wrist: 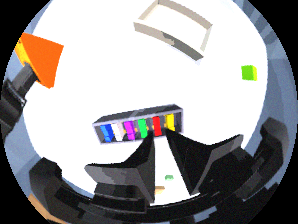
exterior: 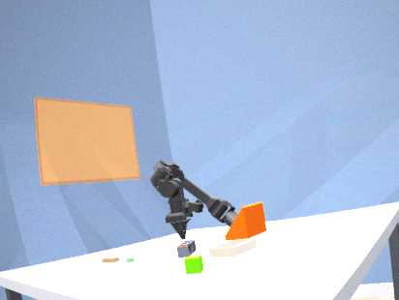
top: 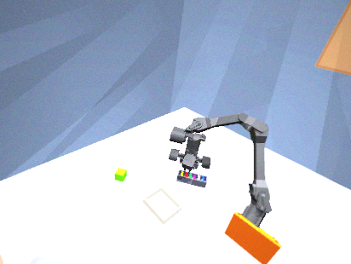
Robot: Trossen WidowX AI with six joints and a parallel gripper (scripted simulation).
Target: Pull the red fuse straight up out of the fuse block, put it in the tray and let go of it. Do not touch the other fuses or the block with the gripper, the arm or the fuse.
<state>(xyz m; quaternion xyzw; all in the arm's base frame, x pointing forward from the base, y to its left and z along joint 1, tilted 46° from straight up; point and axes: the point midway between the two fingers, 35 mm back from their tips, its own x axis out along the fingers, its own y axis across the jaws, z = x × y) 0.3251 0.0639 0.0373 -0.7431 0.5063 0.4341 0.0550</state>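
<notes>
The red fuse lies 30 mm below my gripper tip. Also, from my gripper tip: white tray (180 mm to the left, 60 mm below, 50 mm behind).
</notes>
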